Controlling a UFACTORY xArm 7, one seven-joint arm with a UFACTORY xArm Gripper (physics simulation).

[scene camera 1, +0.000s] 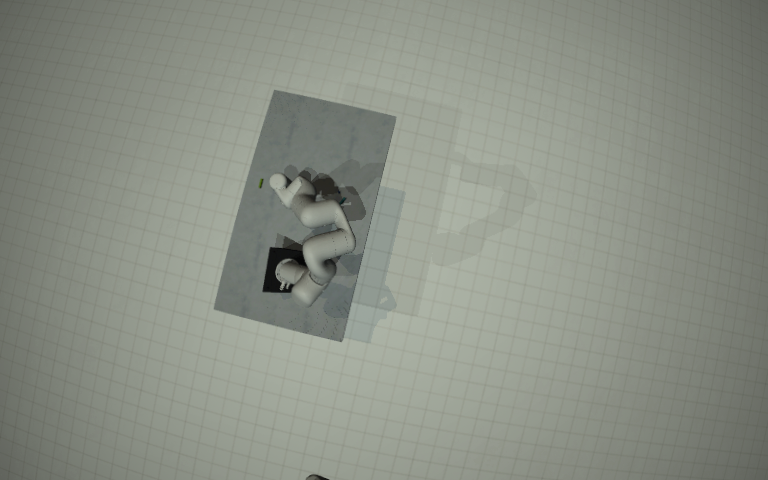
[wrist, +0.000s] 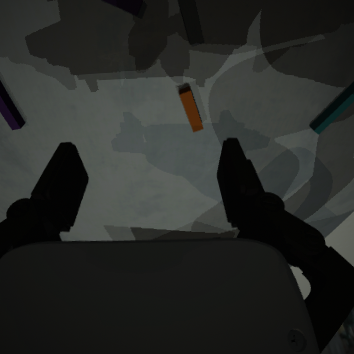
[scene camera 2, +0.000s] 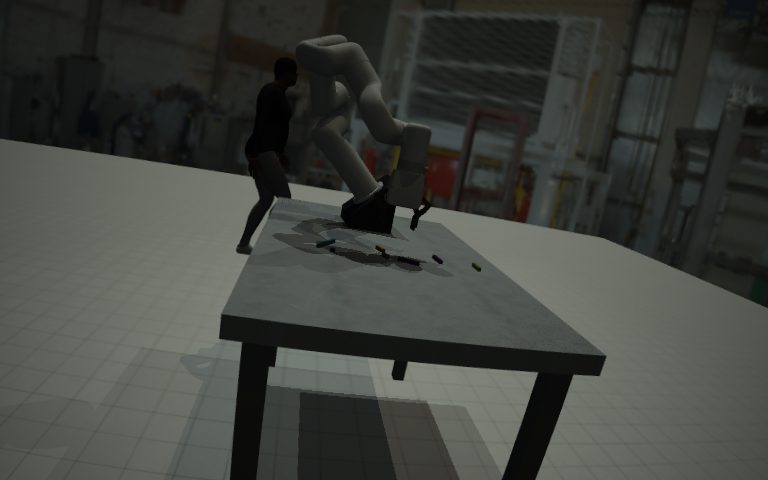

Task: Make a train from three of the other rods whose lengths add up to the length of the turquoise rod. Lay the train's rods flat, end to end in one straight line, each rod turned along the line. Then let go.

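Pixels of known places: gripper, between the fingertips: [wrist: 150, 157] [scene camera 2: 396, 226]; arm's base, origin of its link: [scene camera 1: 287, 271] [scene camera 2: 368, 193].
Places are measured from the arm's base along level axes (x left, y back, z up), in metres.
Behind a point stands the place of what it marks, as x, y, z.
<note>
The turquoise rod [scene camera 1: 342, 200] @(-0.131, -0.428, -0.103) [scene camera 2: 325, 242] @(-0.121, -0.412, -0.104) [wrist: 335, 111] @(-0.108, -0.381, -0.103) lies flat on the left in scene camera 2. An orange rod [scene camera 2: 380, 248] @(0.038, -0.369, -0.105) [wrist: 191, 110] @(0.039, -0.366, -0.103), a dark rod [scene camera 2: 385, 254] @(0.047, -0.438, -0.104) [wrist: 191, 22] @(0.048, -0.433, -0.103), a long purple rod [scene camera 2: 408, 260] @(0.110, -0.455, -0.105) [wrist: 125, 6] @(0.092, -0.440, -0.103), a shorter purple rod [scene camera 2: 437, 259] @(0.206, -0.385, -0.106) [wrist: 10, 112] @(0.201, -0.361, -0.104), a small dark blue rod [scene camera 2: 332, 249] @(-0.099, -0.472, -0.106) and a yellow-green rod [scene camera 1: 261, 183] @(0.321, -0.387, -0.105) [scene camera 2: 476, 266] @(0.324, -0.393, -0.106) lie apart, at differing angles. My gripper [wrist: 150, 157] @(0.073, -0.368, -0.035) is open and empty, above the table; in the wrist view the orange rod lies beyond the fingertips, nearer the right one. The arm hides several rods in scene camera 1.
The grey table [scene camera 1: 317, 124] @(0.141, -0.798, -0.113) [scene camera 2: 396, 305] @(0.042, -0.805, -0.113) carries the arm's black base [scene camera 1: 272, 277] @(0.046, 0.043, 0.050) [scene camera 2: 368, 216] @(0.006, -0.104, -0.064). The yellow-green rod lies near the table's long edge. A person [scene camera 2: 274, 121] stands on the floor beyond the table in scene camera 2. Arm shadows darken the tabletop around the rods.
</note>
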